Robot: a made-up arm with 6 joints.
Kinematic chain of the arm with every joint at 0, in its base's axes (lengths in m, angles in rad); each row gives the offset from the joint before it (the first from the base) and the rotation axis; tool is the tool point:
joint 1: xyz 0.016 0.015 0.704 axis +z
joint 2: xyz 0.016 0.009 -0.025 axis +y
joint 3: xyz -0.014 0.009 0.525 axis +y
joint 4: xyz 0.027 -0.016 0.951 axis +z
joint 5: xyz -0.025 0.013 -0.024 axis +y
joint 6: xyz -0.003 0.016 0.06 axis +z
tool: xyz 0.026 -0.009 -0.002
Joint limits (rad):
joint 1: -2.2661..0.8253
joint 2: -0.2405..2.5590
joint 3: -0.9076..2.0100
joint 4: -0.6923..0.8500
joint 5: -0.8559..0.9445
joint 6: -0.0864..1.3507
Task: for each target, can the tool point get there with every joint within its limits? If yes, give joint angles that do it. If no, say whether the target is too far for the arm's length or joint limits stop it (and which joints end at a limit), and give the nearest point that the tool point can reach.
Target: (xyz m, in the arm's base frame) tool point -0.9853 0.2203 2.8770
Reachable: no: too far | nearest point -0.5601 0.1331 2.0605 | short by 0.925 m
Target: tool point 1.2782 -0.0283 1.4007
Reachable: yes | joints -0.0791 0.7365 0.4476 0.2175 0.7671 1.2137
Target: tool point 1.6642 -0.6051 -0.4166
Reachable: no: too far | nearest point 1.2327 -0.4428 -0.1272 | short by 0.544 m
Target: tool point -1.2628 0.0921 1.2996
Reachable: no: joint limits stop it (at a limit: joint 2, joint 3, joint 5, joint 6) | nearest point -1.0148 0.0771 1.5361 | short by 0.343 m
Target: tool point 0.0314 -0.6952 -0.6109
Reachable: yes | joints -1.5815 2.3212 0.5025 0.1603 -0.2219 0.1349
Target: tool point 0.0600 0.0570 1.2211
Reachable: no: joint limits stop it (at a limit: joint 2, joint 4, joint 5) | nearest point 0.5970 0.5696 1.3647 | short by 0.756 m
